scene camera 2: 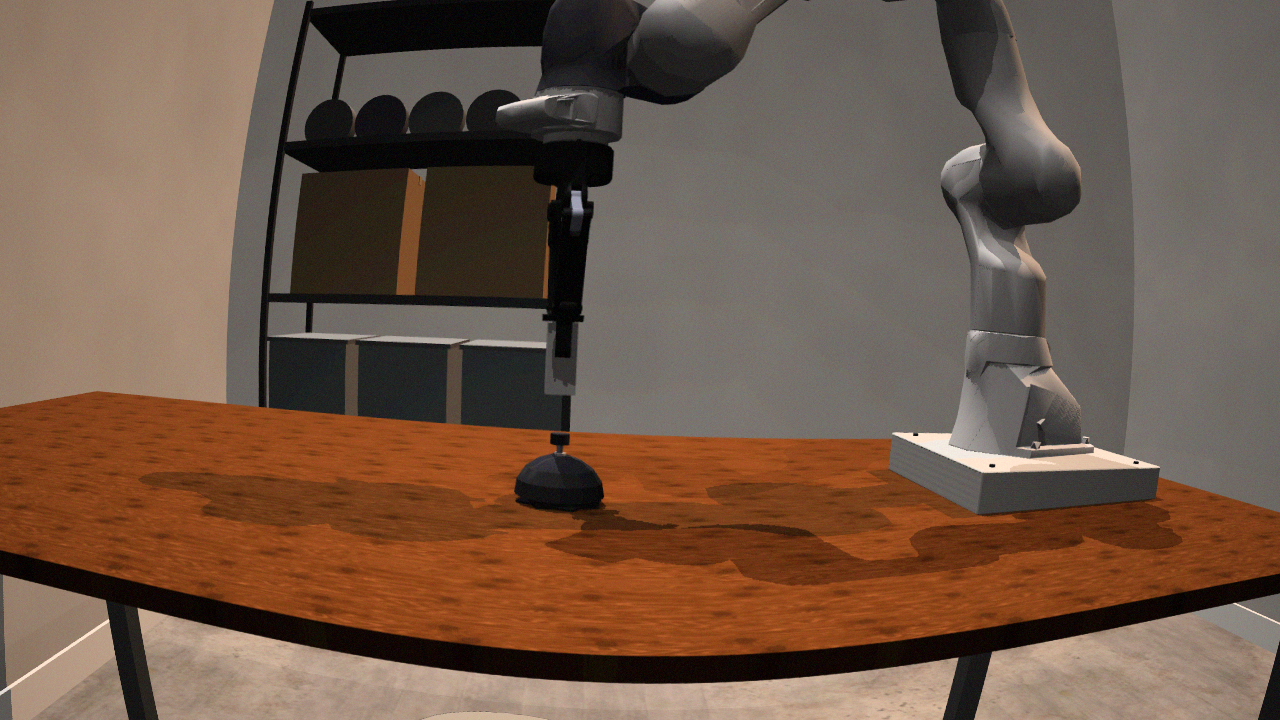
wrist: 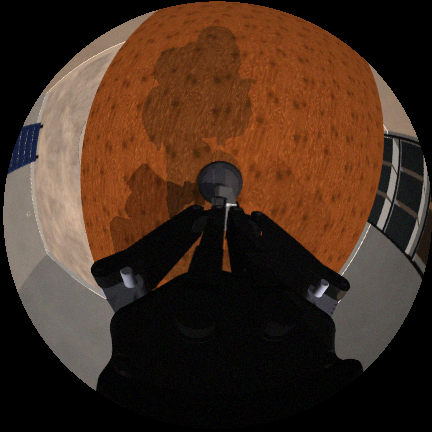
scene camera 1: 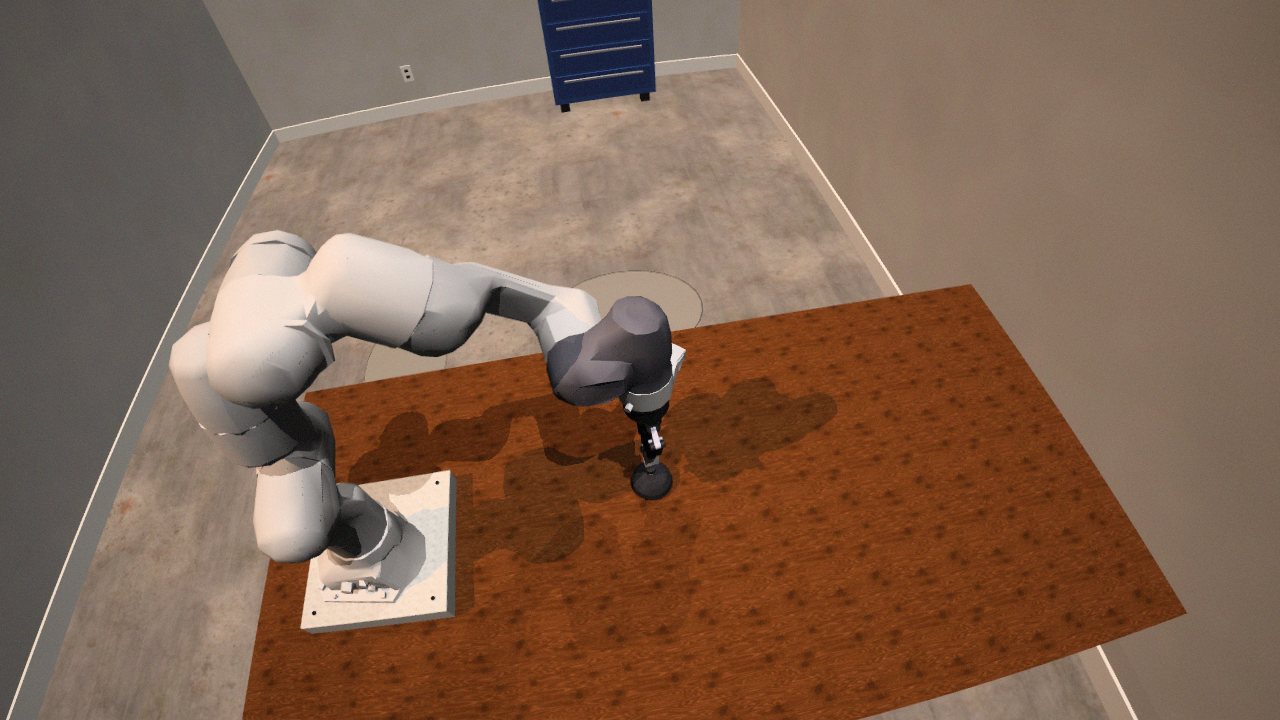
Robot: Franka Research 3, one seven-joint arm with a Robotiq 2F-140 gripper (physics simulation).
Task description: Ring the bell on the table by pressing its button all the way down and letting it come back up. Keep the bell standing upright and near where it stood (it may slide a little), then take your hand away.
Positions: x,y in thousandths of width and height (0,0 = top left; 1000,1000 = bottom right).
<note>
In view: the gripper (scene camera 2: 437,548) and a dome-shaped bell (scene camera 2: 437,669).
The dome-shaped bell is seen too in the wrist view (wrist: 506,397) and in scene camera 1 (scene camera 1: 511,676). The gripper also shows in the wrist view (wrist: 517,455) and in scene camera 1 (scene camera 1: 509,642).
</note>
